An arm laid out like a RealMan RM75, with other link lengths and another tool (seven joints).
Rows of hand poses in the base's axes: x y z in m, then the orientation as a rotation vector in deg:
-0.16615 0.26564 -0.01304 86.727 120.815 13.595
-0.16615 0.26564 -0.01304 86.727 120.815 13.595
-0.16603 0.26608 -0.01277 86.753 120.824 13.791
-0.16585 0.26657 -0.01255 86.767 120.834 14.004
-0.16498 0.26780 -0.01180 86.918 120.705 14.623
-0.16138 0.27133 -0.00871 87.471 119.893 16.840
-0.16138 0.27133 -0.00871 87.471 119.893 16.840
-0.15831 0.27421 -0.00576 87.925 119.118 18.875
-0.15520 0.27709 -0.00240 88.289 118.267 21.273
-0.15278 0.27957 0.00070 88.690 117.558 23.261
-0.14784 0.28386 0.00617 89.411 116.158 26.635
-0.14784 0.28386 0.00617 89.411 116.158 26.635
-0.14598 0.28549 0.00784 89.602 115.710 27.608
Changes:
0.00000 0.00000 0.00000 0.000 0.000 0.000
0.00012 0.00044 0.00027 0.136 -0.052 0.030
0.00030 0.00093 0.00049 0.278 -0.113 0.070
0.00117 0.00216 0.00124 0.693 -0.357 0.054
0.00477 0.00569 0.00433 2.089 -1.463 -0.175
0.00477 0.00569 0.00433 2.089 -1.463 -0.175
0.00784 0.00857 0.00728 3.354 -2.502 -0.369
0.01095 0.01145 0.01064 4.805 -3.733 -0.473
0.01337 0.01393 0.01374 6.069 -4.690 -0.612
0.01831 0.01822 0.01921 8.214 -6.391 -0.957
0.01831 0.01822 0.01921 8.214 -6.391 -0.957
0.02017 0.01985 0.02088 8.822 -6.911 -1.068

